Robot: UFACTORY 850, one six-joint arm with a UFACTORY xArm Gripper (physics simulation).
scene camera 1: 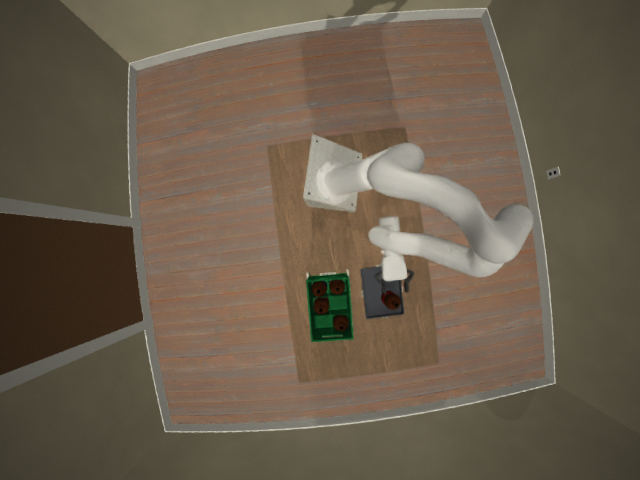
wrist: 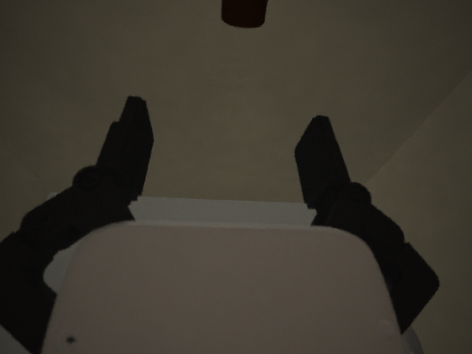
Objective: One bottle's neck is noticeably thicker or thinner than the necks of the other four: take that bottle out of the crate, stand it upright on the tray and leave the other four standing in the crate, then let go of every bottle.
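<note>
The green crate (scene camera 1: 352, 312) holds brown bottles in four compartments: two at its upper end (scene camera 1: 319, 288) (scene camera 1: 337, 286), one in the middle left (scene camera 1: 321, 305) and one at the lower right (scene camera 1: 340, 323). Another brown bottle (scene camera 1: 392, 301) with a red part stands, apparently upright, on the dark tray (scene camera 1: 371, 304). My gripper (scene camera 1: 395, 289) (wrist: 229, 125) is open and empty, over the tray beside this bottle. In the wrist view a dark red rounded end (wrist: 244, 12), likely the bottle's, shows beyond the fingertips, apart from them. Neck thicknesses are too small to compare.
The crate stands left of the tray, with a strip of wooden table (scene camera 1: 356, 353) between them. The robot's base plate (scene camera 1: 330, 204) is above them in the scene view. The white arm (scene camera 1: 439, 250) reaches in from the right over the table.
</note>
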